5 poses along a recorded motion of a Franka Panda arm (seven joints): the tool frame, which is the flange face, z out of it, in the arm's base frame.
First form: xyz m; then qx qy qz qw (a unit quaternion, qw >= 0).
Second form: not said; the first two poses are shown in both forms.
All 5 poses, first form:
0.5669, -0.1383, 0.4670, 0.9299, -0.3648, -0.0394, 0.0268
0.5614, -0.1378, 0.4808, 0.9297, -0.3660, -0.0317, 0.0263
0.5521, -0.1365, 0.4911, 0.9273, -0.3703, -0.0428, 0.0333
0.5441, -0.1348, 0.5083, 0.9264, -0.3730, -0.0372, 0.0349
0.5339, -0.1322, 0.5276, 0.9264, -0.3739, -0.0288, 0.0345
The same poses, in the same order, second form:
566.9, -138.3, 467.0, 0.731, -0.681, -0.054, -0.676, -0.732, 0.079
561.4, -137.8, 480.8, 0.730, -0.682, -0.040, -0.679, -0.731, 0.072
552.1, -136.5, 491.1, 0.722, -0.690, -0.055, -0.684, -0.724, 0.093
544.1, -134.8, 508.3, 0.719, -0.694, -0.043, -0.689, -0.719, 0.092
533.9, -132.2, 527.6, 0.719, -0.695, -0.028, -0.691, -0.718, 0.085

